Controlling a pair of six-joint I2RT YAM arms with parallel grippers.
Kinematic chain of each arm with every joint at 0, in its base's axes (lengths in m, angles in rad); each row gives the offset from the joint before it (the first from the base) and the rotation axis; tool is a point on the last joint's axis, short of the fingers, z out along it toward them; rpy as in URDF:
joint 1: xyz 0 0 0.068 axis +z
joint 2: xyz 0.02 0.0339 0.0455 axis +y
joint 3: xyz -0.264 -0.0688 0 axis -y
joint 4: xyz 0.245 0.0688 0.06 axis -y
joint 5: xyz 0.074 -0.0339 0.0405 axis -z
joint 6: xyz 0.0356 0 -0.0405 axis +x
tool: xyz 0 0 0 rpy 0 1.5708 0
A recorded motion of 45 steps. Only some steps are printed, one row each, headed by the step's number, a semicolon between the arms.
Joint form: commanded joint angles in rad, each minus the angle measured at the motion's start. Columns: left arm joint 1, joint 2, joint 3, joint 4, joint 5, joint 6; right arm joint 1, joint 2, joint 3, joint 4, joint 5, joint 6.
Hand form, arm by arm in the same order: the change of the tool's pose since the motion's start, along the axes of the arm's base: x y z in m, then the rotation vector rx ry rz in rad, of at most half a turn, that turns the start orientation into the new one. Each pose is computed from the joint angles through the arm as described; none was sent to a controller.
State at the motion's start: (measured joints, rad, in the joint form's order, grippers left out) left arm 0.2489 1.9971 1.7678 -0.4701 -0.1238 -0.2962; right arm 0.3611 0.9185 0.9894 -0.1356 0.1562 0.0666
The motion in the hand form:
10: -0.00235 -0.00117 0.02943 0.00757 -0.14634 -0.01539; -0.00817 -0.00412 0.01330 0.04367 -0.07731 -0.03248
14: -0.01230 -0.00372 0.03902 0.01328 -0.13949 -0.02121; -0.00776 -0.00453 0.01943 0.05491 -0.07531 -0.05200
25: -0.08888 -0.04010 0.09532 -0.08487 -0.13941 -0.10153; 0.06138 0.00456 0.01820 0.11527 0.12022 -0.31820
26: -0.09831 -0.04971 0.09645 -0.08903 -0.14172 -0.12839; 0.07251 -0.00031 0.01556 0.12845 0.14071 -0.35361
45: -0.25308 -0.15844 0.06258 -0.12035 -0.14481 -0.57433; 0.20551 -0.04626 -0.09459 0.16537 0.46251 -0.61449
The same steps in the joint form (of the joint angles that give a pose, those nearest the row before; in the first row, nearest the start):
10: 0.0011 -0.0468 0.0011 0.0943 0.0302 -0.0137; 0.0010 -0.0294 0.0075 0.0484 0.0331 0.0144
14: 0.0011 -0.0856 -0.0123 0.0647 0.0307 -0.0043; 0.0018 -0.0194 0.0365 0.0292 0.0533 0.0263
25: -0.0342 -0.3723 -0.1222 -0.1370 0.1226 -0.0513; -0.0312 0.2746 0.2587 -0.1143 0.2662 0.1924
26: -0.0540 -0.4148 -0.1626 -0.1363 0.1302 -0.0500; -0.0606 0.3111 0.2806 -0.1239 0.2676 0.2150
45: -0.4371 -1.0409 -0.7381 -0.1637 0.1843 -0.0178; -0.2710 0.8140 0.4384 -0.1447 0.2484 0.3706

